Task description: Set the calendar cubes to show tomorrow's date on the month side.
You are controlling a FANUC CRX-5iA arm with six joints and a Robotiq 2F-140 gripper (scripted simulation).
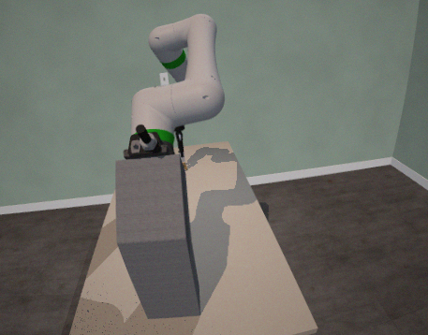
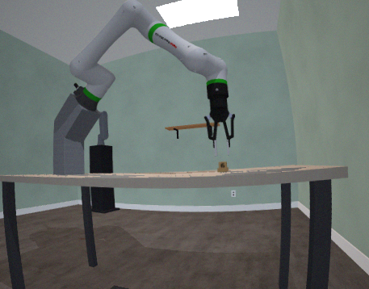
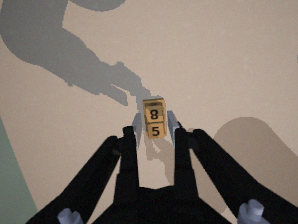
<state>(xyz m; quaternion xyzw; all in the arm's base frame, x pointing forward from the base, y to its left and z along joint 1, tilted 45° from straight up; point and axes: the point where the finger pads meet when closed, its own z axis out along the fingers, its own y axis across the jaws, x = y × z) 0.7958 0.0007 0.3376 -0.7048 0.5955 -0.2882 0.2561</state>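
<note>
The wooden tray lies 2 cm to the left of my hand and 9 cm below it.
</note>
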